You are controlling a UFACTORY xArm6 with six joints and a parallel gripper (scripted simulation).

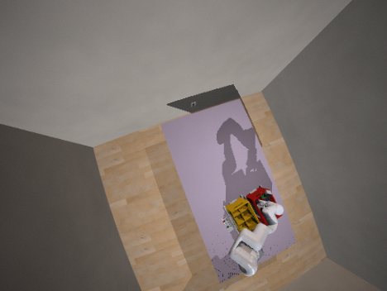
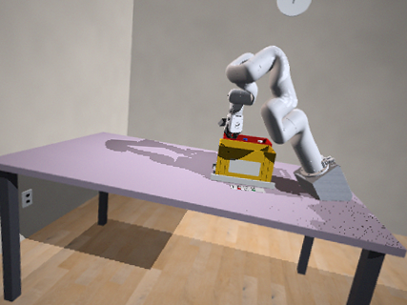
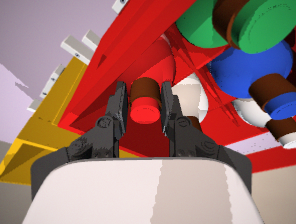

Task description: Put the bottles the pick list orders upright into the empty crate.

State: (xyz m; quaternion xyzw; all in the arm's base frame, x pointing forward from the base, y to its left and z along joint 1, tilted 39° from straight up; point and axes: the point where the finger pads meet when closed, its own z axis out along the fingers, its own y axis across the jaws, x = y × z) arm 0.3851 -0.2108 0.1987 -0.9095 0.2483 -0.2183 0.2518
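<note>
Now: the green-label bottle 80 mm to the right of my hand, 70 mm below it and 40 mm ahead of it. The rest, counted from my hand: red crate (70 mm to the right, 70 mm below, 70 mm behind); then blue-label bottle (120 mm to the right, 70 mm below, 50 mm behind); then yellow crate (140 mm to the left, 130 mm behind, 70 mm below).
</note>
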